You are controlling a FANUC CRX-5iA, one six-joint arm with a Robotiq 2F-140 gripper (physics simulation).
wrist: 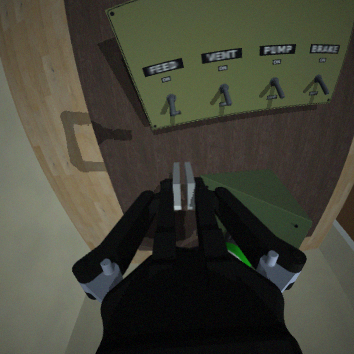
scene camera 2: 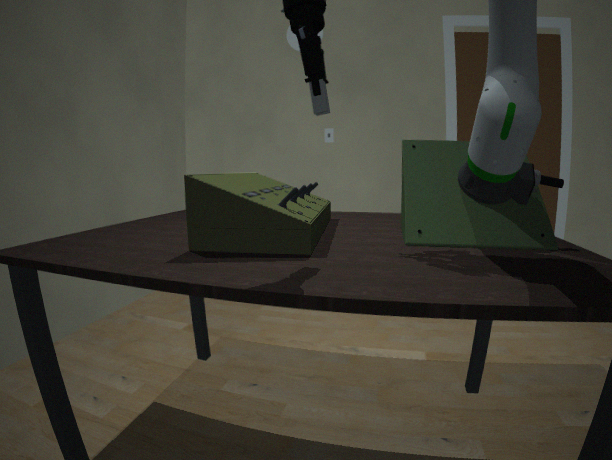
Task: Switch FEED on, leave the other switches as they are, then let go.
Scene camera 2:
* gripper: 322, 113
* olive switch box: 232, 212
